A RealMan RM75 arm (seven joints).
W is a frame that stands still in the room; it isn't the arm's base.
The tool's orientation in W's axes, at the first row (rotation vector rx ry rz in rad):
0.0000, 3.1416, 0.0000
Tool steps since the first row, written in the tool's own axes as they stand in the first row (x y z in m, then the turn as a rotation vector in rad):
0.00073, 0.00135, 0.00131, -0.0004, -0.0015, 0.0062
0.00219, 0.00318, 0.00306, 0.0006, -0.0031, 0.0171
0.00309, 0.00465, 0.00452, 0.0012, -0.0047, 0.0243
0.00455, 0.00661, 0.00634, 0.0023, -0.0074, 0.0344
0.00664, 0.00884, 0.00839, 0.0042, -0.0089, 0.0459
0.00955, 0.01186, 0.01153, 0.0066, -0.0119, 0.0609
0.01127, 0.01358, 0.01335, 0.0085, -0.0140, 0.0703
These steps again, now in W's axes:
-0.00073, 0.00135, -0.00131, 0.0004, -0.0015, -0.0062
-0.00219, 0.00318, -0.00306, -0.0006, -0.0031, -0.0171
-0.00309, 0.00465, -0.00452, -0.0012, -0.0047, -0.0243
-0.00455, 0.00661, -0.00634, -0.0023, -0.0074, -0.0344
-0.00664, 0.00884, -0.00839, -0.0042, -0.0089, -0.0459
-0.00955, 0.01186, -0.01153, -0.0066, -0.0119, -0.0609
-0.01127, 0.01358, -0.01335, -0.0085, -0.0140, -0.0703

